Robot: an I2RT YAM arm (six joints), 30 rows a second.
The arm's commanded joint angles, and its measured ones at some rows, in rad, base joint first. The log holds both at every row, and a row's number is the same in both.
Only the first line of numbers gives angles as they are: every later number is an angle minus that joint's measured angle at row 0.
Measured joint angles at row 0:
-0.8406 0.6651 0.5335 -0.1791 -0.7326 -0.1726
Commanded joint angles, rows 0 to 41:
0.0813 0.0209 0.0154 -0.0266 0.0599 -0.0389
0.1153 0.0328 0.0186 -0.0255 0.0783 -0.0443
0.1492 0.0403 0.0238 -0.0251 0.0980 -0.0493
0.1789 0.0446 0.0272 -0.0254 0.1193 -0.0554
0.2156 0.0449 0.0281 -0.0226 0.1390 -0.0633
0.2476 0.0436 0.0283 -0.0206 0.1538 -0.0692
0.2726 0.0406 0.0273 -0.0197 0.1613 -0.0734
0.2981 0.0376 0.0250 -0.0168 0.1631 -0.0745
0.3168 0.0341 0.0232 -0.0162 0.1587 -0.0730
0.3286 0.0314 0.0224 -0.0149 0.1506 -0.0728
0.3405 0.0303 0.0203 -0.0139 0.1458 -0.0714
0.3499 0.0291 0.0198 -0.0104 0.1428 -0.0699
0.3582 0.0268 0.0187 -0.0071 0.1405 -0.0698
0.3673 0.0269 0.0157 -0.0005 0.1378 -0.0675
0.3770 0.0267 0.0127 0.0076 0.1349 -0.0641
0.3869 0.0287 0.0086 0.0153 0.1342 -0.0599
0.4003 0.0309 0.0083 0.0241 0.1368 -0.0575
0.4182 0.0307 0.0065 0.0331 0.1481 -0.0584
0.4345 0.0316 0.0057 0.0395 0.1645 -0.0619
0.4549 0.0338 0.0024 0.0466 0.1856 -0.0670
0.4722 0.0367 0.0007 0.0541 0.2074 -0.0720
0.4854 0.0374 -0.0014 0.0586 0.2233 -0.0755
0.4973 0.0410 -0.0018 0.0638 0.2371 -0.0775
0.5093 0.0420 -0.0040 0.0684 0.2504 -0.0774
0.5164 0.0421 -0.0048 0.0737 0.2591 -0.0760
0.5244 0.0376 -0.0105 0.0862 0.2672 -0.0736
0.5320 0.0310 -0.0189 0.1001 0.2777 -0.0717
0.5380 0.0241 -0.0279 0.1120 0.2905 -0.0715
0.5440 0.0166 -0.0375 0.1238 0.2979 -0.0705
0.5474 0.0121 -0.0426 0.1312 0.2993 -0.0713
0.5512 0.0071 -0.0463 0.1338 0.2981 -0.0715
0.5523 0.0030 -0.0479 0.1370 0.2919 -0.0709
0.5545 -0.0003 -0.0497 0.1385 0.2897 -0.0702
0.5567 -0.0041 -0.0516 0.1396 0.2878 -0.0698
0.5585 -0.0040 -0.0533 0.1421 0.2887 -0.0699
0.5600 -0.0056 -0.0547 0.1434 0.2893 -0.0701
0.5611 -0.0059 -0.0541 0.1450 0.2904 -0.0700
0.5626 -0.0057 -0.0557 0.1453 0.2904 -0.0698
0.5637 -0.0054 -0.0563 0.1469 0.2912 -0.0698
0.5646 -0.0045 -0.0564 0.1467 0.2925 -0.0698
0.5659 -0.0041 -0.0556 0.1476 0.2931 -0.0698
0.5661 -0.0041 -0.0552 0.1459 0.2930 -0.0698
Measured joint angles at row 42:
0.5596 0.0050 -0.0454 0.1255 0.2819 -0.0607
